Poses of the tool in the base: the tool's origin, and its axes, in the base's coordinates. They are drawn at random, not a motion.
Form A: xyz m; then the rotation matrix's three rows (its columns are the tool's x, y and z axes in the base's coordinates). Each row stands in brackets.
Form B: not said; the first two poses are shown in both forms.
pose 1, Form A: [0.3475, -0.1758, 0.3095], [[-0.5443, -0.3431, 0.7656], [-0.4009, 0.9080, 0.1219], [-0.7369, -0.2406, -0.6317]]
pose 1, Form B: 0.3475, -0.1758, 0.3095, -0.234, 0.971, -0.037, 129.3
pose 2, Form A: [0.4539, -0.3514, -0.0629], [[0.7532, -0.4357, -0.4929], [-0.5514, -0.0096, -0.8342], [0.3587, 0.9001, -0.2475]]
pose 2, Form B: 0.4539, -0.3514, -0.0629, 0.896, -0.440, -0.060, 104.6
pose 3, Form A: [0.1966, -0.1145, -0.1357], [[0.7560, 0.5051, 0.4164], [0.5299, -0.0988, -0.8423], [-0.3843, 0.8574, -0.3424]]
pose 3, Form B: 0.1966, -0.1145, -0.1357, 0.905, 0.426, 0.013, 110.0
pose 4, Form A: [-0.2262, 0.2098, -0.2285], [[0.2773, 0.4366, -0.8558], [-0.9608, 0.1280, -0.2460], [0.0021, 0.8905, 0.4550]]
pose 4, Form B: -0.2262, 0.2098, -0.2285, 0.570, -0.430, -0.700, 94.0
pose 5, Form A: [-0.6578, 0.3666, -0.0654], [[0.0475, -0.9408, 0.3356], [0.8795, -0.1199, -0.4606], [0.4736, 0.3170, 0.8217]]
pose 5, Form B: -0.6578, 0.3666, -0.0654, 0.392, -0.070, 0.917, 97.2
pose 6, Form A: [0.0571, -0.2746, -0.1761], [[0.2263, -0.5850, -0.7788], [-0.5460, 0.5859, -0.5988], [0.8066, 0.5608, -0.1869]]
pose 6, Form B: 0.0571, -0.2746, -0.1761, 0.590, -0.807, 0.020, 100.8
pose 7, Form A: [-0.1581, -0.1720, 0.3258], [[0.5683, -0.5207, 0.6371], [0.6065, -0.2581, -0.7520], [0.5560, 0.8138, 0.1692]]
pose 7, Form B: -0.1581, -0.1720, 0.3258, 0.811, 0.042, 0.584, 105.1
